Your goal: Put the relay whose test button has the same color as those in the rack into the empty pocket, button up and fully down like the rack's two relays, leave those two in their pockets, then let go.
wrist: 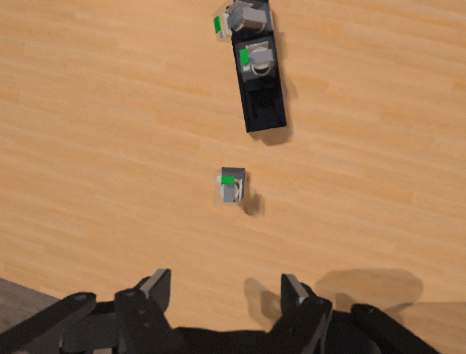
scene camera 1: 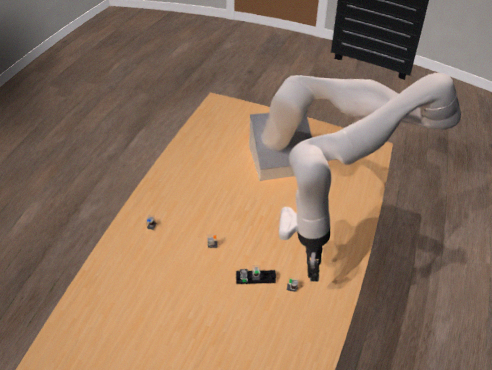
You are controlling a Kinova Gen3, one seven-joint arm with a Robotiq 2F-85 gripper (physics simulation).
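Places are measured from the arm's base along level axes (x up, y back, z right), in centimetres.
Where they show: gripper, fingertip midpoint: (wrist: 225,287) (scene camera 1: 315,269); arm's base, origin of the base link: (scene camera 1: 275,137).
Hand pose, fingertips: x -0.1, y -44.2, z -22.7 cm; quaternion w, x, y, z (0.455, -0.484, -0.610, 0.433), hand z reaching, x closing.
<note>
Each offset is from my fingertips to the centre of the thing. Level surfaces: height alone.
The black rack @(dx -8.9, dy -1.3, dz +14.9 cm) (scene camera 1: 268,277) (wrist: 265,122) holds two green-button relays. The end relay @(dx -7.7, dy -2.7, dz +17.8 cm) (scene camera 1: 244,275) (wrist: 245,20) leans over the rack's side; the middle relay @(dx -7.4, dy -1.2, dz +14.9 cm) (scene camera 1: 256,273) (wrist: 259,59) looks upright. The pocket at the rack's other end, nearest the loose green-button relay, is empty. That loose relay @(dx -7.9, dy -1.6, dz +4.7 cm) (scene camera 1: 292,285) (wrist: 230,189) stands on the table, button up, apart from the rack and turned differently from the middle relay. My gripper (scene camera 1: 313,278) (wrist: 225,287) points down above the table, to the right of the loose relay in the scene view. It is open, with nothing between the fingers.
An orange-button relay @(dx -7.9, dy +5.1, dz +29.6 cm) (scene camera 1: 212,242) stands on the table @(dx -10.1 cm) (scene camera 1: 165,300) left of the rack and farther back. A blue-button relay @(dx -7.9, dy +5.1, dz +49.0 cm) (scene camera 1: 151,223) is farther left. The arm's grey base block (scene camera 1: 275,172) is at the back. The table's right edge is close beside the gripper.
</note>
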